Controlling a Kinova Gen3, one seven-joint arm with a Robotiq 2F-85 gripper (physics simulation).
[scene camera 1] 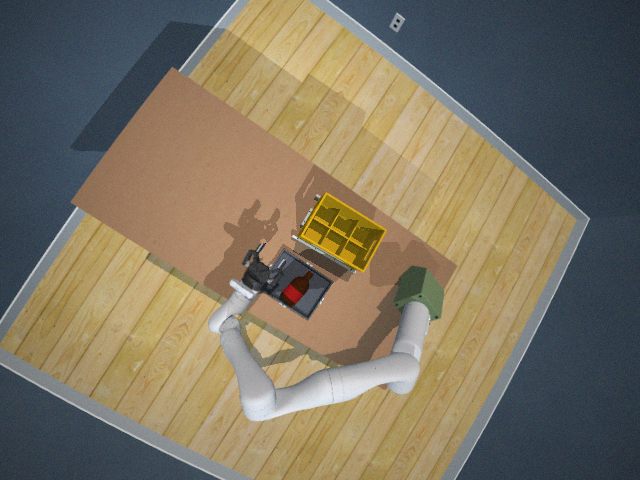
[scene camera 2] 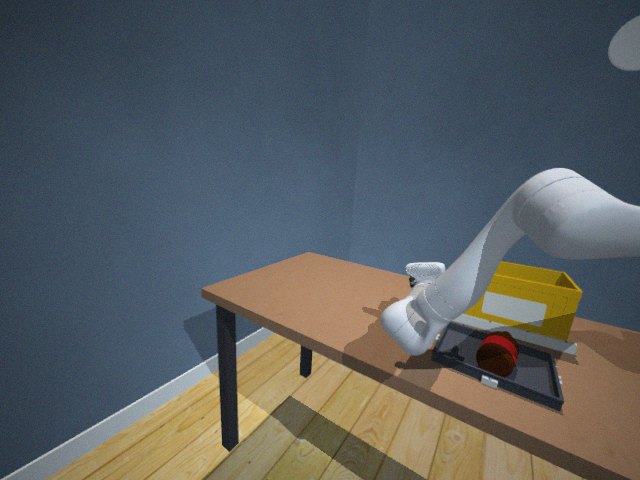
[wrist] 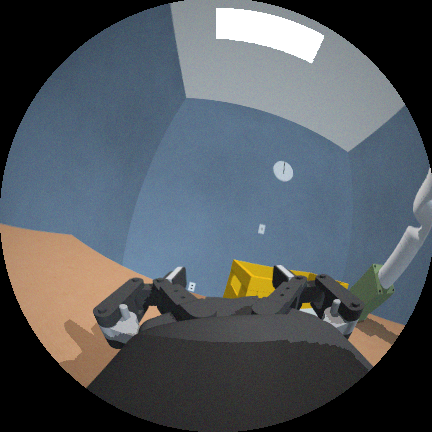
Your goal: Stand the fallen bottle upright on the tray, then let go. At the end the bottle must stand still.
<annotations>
yellow divided bin: scene camera 1; scene camera 2; wrist 245, 279
dark grey tray: scene camera 1; scene camera 2
same spot on yellow divided bin: [scene camera 2: 534, 299] = [scene camera 1: 341, 260]
same spot on dark grey tray: [scene camera 1: 319, 284] = [scene camera 2: 532, 362]
</annotations>
